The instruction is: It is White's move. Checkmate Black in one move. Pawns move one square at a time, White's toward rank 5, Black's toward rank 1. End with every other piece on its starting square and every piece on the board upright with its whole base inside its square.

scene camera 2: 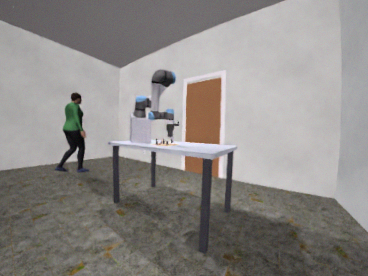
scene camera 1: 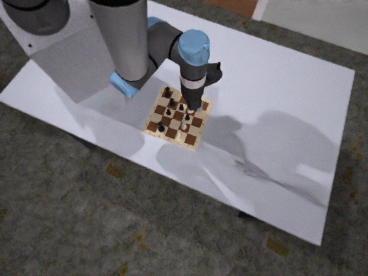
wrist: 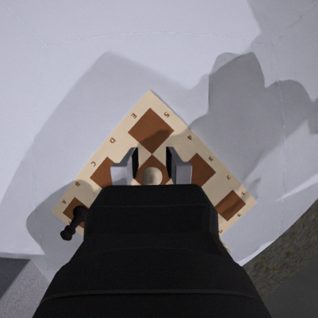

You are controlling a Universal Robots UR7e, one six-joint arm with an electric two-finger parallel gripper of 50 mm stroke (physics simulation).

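The chessboard lies on the table with the pieces on it. My gripper is open and points down over the board. Its fingers stand either side of a white piece, with a gap on each side; this piece is on the dark square diagonally inside the E5 corner, d4. Black pieces and white pieces stand upright. A black piece is at the A5 corner. The gripper body hides much of the board in the wrist view.
The white table carries the board and the arm's grey pedestal. Black pieces stand close to the white piece at the fingers. A person in green is away from the table. A brown door is behind it.
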